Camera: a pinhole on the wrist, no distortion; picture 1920 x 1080 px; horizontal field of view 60.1 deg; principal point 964.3 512.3 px. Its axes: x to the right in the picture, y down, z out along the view. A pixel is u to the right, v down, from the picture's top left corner.
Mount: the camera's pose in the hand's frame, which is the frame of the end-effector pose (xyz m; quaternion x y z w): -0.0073 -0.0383 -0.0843 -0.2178 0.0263 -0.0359 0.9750
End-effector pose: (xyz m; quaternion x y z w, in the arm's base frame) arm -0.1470 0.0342 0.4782 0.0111 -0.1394 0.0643 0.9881
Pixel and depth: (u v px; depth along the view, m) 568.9 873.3 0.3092
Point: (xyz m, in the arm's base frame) -0.2675 0.1783 0.6258
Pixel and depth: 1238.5 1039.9 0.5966
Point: -0.1624 0.4109 0.8750
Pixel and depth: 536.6 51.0 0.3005
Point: -0.2774 0.0361 0.6760
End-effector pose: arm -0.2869 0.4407 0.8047 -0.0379 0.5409 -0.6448 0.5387
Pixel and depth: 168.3 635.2 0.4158
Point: 0.0856 0.4130 0.8824
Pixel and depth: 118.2 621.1 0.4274
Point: 0.1033 0.4187 0.8941
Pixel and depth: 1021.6 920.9 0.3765
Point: -0.0326 0.3059 0.7240
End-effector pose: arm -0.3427 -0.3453 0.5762 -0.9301 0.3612 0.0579 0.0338
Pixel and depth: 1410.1 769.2 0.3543
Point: -0.3799 -0.5128 0.3506
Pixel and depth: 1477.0 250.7 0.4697
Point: -0.3080 -0.4768 0.1895
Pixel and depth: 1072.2 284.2 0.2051
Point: -0.3536 -0.3617 0.4618
